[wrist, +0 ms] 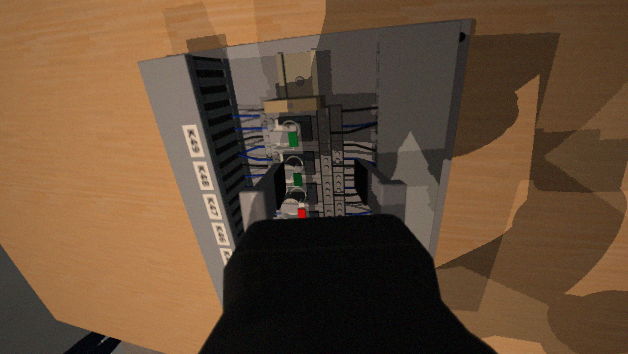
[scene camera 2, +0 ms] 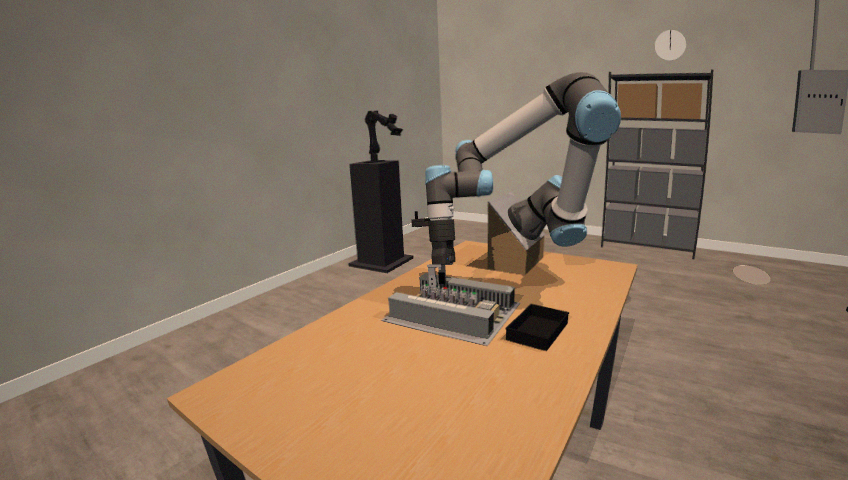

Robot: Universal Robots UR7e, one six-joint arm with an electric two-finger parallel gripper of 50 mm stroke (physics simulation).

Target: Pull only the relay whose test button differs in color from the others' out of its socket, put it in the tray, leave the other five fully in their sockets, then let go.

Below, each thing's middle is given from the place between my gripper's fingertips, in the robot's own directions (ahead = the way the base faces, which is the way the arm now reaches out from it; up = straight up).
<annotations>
Right now the grey base plate (scene camera 2: 497, 326) is 60 mm to the left of my hand, 60 mm below it and 20 mm ahead of it.
</annotations>
